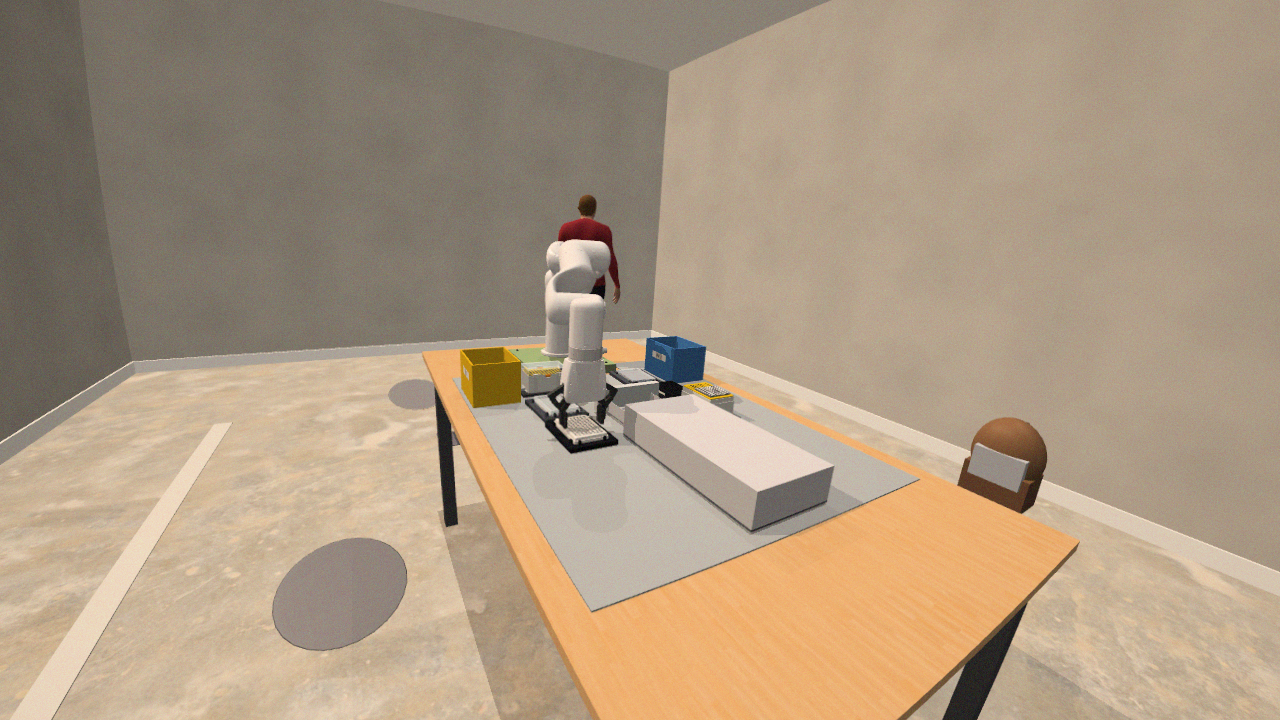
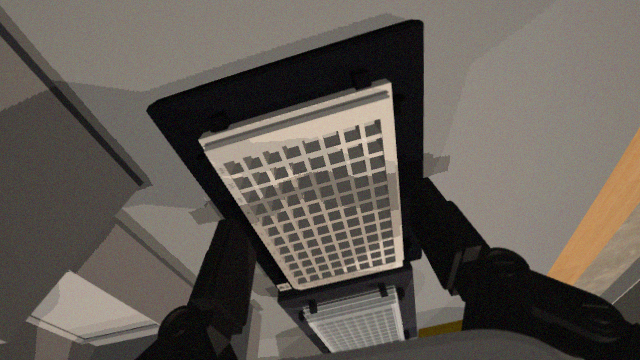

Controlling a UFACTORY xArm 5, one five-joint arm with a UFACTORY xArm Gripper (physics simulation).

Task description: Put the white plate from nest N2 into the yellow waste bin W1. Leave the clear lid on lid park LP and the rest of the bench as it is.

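Places are measured from the arm's base along level axes (x right, y back, z down), in centimetres.
Where they show: gripper, fingertip midpoint: [image 1: 582, 424] [image 2: 326, 219]; arm's base at its link origin: [image 1: 558, 353].
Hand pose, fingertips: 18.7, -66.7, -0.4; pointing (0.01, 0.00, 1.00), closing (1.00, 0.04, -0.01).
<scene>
Things, the pixels of their top centre, and the offset from my fingertips, as dx, dy, dz.
- white gridded plate at its top centre: [image 2: 328, 223] [image 1: 580, 425] -0.1, +1.1, +0.7
- black nest at its top centre: [image 2: 327, 218] [image 1: 580, 427] -0.1, +1.1, +1.1
- clear gridded piece at its top centre: [image 2: 363, 337] [image 1: 556, 401] -0.4, +18.7, +0.7
- black holder at its top centre: [image 2: 362, 333] [image 1: 556, 402] -0.4, +18.7, +1.1
- yellow waste bin at its top centre: [image 1: 489, 355] +13.4, +36.8, -8.7
- blue bin at its top centre: [image 1: 675, 342] -51.2, +37.2, -8.7
- yellow-topped rack at its top centre: [image 1: 708, 388] -38.0, +1.2, -4.4
- small black item at its top centre: [image 1: 672, 387] -38.0, +18.4, +0.7
The white gridded plate [image 1: 583, 429] [image 2: 325, 215] lies flat in a black nest [image 1: 593, 445] [image 2: 300, 82]; no nest label is readable. My gripper [image 1: 582, 419] [image 2: 326, 219] is open and empty, pointing down, with one finger on each side of the plate. Its exact height above the nest is hard to tell. A clear gridded piece [image 2: 362, 320] lies in another black holder [image 2: 345, 283] beyond; I cannot tell whether it is the lid on LP. The yellow waste bin [image 1: 490, 380] [image 2: 440, 328] stands at the back left of the bench, its inside mostly hidden.
A long pale box [image 1: 729, 452] lies to the right of the nest. A blue bin [image 1: 675, 360], a yellow-topped rack [image 1: 709, 391] and a small black item [image 1: 669, 388] stand behind it. A person in red [image 1: 586, 231] stands behind the arm.
</scene>
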